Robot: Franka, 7 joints.
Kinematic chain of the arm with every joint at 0, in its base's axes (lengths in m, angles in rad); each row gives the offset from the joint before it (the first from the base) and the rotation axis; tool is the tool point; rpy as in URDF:
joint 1: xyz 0 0 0.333 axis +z
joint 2: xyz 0 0 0 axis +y
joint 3: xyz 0 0 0.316 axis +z
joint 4: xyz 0.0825 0 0 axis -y
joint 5: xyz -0.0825 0 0.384 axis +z
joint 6: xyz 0 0 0 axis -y
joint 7: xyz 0.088 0 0 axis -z
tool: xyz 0 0 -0.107 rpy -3.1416 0 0
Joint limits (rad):
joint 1: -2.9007..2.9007
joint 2: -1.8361..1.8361
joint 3: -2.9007..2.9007
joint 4: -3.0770..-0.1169
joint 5: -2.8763..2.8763
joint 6: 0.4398..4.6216
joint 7: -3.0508..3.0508
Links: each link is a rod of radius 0.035 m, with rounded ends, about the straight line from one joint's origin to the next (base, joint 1, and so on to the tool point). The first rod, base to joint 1, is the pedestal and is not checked.
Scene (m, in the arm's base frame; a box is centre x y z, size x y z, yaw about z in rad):
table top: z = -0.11
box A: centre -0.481 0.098 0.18 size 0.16 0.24 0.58 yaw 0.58
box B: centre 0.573 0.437 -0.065 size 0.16 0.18 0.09 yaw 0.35
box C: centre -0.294 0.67 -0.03 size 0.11 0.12 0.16 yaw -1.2
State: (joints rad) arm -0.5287 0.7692 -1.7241 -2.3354 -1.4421 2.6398 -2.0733
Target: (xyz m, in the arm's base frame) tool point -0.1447 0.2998 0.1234
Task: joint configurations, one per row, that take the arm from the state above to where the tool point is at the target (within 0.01 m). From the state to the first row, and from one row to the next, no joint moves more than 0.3 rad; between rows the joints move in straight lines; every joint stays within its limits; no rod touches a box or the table.
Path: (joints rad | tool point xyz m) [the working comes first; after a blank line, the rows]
Joints at the target: -1.4247 -0.2512 -2.8183 -2.7109 -1.4475 2.3077 -2.0733
Straight joint move there: touches box A.

1: -0.5531 0.6115 -1.9490 -2.5208 -1.5412 2.7671 -1.8335 | -0.3433 -0.2988 0.3608
2: -0.5775 0.4538 -2.1739 -2.7062 -1.6403 2.8945 -1.5937 | -0.3460 -0.1766 0.3020
3: -0.6019 0.2962 -2.3988 -2.8916 -1.7393 3.0218 -1.3538 | -0.2922 -0.0900 0.2322
4: -0.6263 0.1385 -2.6237 -3.0770 -1.8384 3.1492 -1.1140 | -0.1994 -0.0533 0.1800
5: -0.8259 0.0411 -2.6723 -2.9855 -1.7407 2.9388 -1.3538 | -0.2443 0.0264 0.1672
6: -1.0255 -0.0563 -2.7210 -2.8939 -1.6429 2.7285 -1.5937 | -0.2521 0.1238 0.1534
7: -1.2251 -0.1538 -2.7697 -2.8024 -1.5452 2.5181 -1.8335 | -0.2176 0.2211 0.1386
8: -1.4247 -0.2512 -2.8183 -2.7109 -1.4475 2.3077 -2.0733 | -0.1447 0.2998 0.1234

